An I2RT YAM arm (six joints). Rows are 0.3 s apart.
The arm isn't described. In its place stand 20 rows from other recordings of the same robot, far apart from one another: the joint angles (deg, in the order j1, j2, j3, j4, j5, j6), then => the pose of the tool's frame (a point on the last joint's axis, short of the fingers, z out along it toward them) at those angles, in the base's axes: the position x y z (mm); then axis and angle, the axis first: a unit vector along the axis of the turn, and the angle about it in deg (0 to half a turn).
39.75 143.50 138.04 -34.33 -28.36 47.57 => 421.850 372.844 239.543 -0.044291 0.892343 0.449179 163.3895
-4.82 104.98 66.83 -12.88 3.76 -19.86 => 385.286 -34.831 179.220 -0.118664 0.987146 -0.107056 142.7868
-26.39 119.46 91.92 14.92 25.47 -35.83 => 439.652 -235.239 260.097 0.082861 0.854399 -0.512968 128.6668
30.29 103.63 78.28 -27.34 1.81 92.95 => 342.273 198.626 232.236 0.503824 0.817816 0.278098 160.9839
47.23 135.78 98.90 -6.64 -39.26 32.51 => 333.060 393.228 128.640 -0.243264 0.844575 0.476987 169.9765
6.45 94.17 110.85 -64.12 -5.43 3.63 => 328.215 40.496 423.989 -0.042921 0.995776 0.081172 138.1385
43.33 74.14 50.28 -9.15 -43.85 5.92 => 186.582 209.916 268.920 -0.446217 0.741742 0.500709 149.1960
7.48 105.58 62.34 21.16 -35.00 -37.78 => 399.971 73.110 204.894 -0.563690 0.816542 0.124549 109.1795
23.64 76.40 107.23 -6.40 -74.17 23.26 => 182.094 117.094 581.801 -0.581449 0.492133 0.647860 121.9306
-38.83 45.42 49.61 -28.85 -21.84 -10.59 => 142.246 -97.491 334.619 0.122518 0.988221 -0.091703 113.5189
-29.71 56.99 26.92 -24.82 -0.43 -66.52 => 157.601 -89.623 174.395 -0.308591 0.923727 -0.226937 156.4539
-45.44 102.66 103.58 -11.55 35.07 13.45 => 282.387 -315.910 415.984 0.619097 0.638048 -0.457836 117.1434
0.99 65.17 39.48 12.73 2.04 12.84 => 262.699 3.272 276.383 0.116955 0.990076 0.077916 103.3916
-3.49 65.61 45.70 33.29 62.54 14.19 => 247.345 -46.732 347.844 0.675509 0.643523 -0.359953 91.5047
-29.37 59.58 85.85 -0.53 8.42 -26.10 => 152.430 -91.766 550.829 0.112956 0.772389 -0.625025 86.3351
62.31 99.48 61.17 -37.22 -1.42 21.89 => 148.060 284.031 162.985 -0.345405 0.933745 0.093889 170.2255
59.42 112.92 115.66 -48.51 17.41 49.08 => 233.004 373.366 350.937 -0.027316 0.972031 0.233258 141.3156
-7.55 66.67 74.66 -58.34 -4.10 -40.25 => 218.037 -26.331 365.072 -0.291993 0.949768 -0.112604 142.2502
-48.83 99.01 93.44 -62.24 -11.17 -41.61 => 237.010 -260.544 309.322 0.043711 0.996580 -0.070131 156.6107
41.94 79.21 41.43 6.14 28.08 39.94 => 227.447 181.836 214.866 0.119179 0.977741 0.172681 120.5169
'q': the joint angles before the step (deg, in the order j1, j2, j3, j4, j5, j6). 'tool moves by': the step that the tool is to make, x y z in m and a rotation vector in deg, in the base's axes. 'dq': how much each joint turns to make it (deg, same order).
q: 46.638 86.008 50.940 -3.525 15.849 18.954
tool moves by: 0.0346 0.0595 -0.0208 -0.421 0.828 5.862
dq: 2.033 16.009 12.335 3.349 -3.192 -2.209
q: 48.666 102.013 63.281 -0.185 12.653 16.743
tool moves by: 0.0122 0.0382 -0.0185 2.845 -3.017 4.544
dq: 2.023 8.716 5.171 8.057 -1.749 -1.914
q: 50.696 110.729 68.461 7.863 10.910 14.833
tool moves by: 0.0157 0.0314 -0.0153 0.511 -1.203 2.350
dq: 0.900 8.060 7.564 1.892 -0.864 -1.340
